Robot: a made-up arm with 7 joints. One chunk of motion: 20 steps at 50 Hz.
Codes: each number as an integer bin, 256 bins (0 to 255) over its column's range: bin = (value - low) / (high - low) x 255, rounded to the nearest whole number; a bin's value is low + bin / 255 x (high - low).
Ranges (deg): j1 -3..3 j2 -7..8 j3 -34..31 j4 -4..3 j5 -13..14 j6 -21..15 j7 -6..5
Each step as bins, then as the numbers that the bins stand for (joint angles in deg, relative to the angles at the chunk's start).
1 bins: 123 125 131 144 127 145 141
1 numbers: -0.11 0.35 -0.61 -0.05 0.45 -0.53 0.08
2 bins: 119 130 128 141 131 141 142
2 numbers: -0.20 0.65 -1.37 -0.13 0.87 -1.09 0.13
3 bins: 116 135 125 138 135 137 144
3 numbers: -0.27 0.94 -2.14 -0.21 1.29 -1.66 0.21
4 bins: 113 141 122 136 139 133 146
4 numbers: -0.34 1.29 -2.90 -0.27 1.72 -2.22 0.30
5 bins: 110 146 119 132 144 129 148
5 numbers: -0.41 1.59 -3.67 -0.38 2.25 -2.79 0.38
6 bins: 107 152 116 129 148 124 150
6 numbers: -0.48 1.94 -4.43 -0.46 2.67 -3.49 0.47
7 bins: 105 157 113 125 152 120 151
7 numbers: -0.53 2.24 -5.20 -0.57 3.09 -4.06 0.51
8 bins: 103 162 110 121 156 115 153
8 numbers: -0.58 2.53 -5.96 -0.68 3.52 -4.76 0.60
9 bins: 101 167 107 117 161 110 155
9 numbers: -0.62 2.82 -6.73 -0.79 4.05 -5.47 0.69
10 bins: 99 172 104 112 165 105 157
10 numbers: -0.67 3.12 -7.49 -0.93 4.47 -6.18 0.77
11 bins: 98 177 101 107 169 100 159
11 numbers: -0.69 3.41 -8.25 -1.06 4.89 -6.88 0.86
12 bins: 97 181 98 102 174 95 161
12 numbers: -0.72 3.65 -9.02 -1.20 5.42 -7.59 0.95
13 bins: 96 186 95 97 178 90 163
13 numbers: -0.74 3.94 -9.78 -1.34 5.85 -8.29 1.03
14 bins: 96 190 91 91 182 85 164
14 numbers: -0.74 4.18 -10.80 -1.50 6.27 -9.00 1.07
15 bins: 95 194 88 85 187 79 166
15 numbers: -0.76 4.41 -11.57 -1.67 6.80 -9.85 1.16
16 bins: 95 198 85 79 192 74 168
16 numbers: -0.76 4.65 -12.33 -1.83 7.33 -10.55 1.25
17 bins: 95 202 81 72 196 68 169
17 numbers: -0.76 4.88 -13.35 -2.02 7.75 -11.40 1.29
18 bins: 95 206 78 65 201 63 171
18 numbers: -0.76 5.12 -14.12 -2.22 8.28 -12.11 1.38
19 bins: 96 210 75 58 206 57 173
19 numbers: -0.74 5.35 -14.88 -2.41 8.81 -12.95 1.46
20 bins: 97 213 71 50 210 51 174
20 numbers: -0.72 5.53 -15.90 -2.63 9.24 -13.80 1.51
